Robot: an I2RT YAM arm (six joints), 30 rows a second.
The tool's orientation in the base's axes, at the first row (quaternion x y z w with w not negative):
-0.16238 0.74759 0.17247 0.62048
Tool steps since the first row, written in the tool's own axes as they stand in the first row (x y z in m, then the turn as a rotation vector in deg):
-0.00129 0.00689 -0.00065 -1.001 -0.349 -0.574
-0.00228 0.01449 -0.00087 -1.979 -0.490 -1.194
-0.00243 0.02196 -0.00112 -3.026 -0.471 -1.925
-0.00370 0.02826 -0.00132 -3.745 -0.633 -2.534
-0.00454 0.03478 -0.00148 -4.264 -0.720 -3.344
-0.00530 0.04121 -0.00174 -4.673 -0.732 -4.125
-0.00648 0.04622 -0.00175 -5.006 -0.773 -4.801
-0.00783 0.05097 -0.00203 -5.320 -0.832 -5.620
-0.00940 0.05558 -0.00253 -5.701 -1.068 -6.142
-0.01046 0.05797 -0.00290 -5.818 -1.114 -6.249
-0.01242 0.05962 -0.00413 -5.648 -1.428 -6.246
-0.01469 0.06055 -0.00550 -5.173 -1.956 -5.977
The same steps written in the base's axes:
-0.00349 0.00586 0.00177 -0.163 -0.545 1.063
-0.00697 0.01253 0.00321 -0.466 -0.927 2.123
-0.01058 0.01905 0.00382 -0.926 -1.215 3.278
-0.01340 0.02459 0.00546 -1.256 -1.618 4.081
-0.01637 0.03033 0.00668 -1.830 -2.053 4.724
-0.01940 0.03594 0.00783 -2.433 -2.410 5.259
-0.02149 0.04042 0.00928 -2.945 -2.748 5.700
-0.02367 0.04454 0.01092 -3.576 -3.167 6.145
-0.02593 0.04845 0.01281 -3.856 -3.606 6.595
-0.02716 0.05043 0.01405 -3.907 -3.692 6.726
-0.02863 0.05139 0.01628 -3.791 -3.975 6.541
-0.02985 0.05165 0.01880 -3.400 -4.333 5.998

